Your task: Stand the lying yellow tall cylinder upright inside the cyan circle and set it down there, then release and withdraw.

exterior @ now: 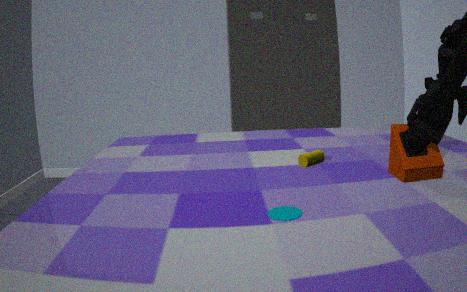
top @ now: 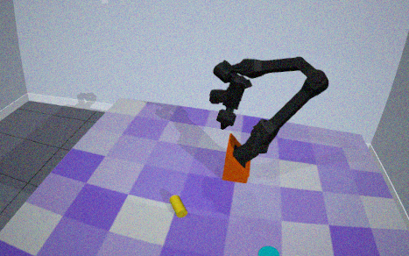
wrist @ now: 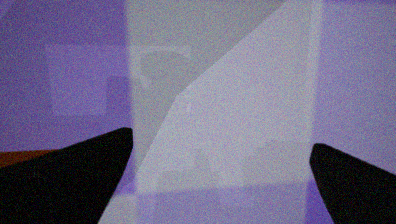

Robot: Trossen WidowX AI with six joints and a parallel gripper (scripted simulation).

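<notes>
My gripper tip is now 390 mm short of the yellow cylinder, 90 mm to the left of it and 80 mm above it. Also, from my gripper tip: cyan circle (510 mm ahead, 190 mm to the left, 100 mm below).
</notes>
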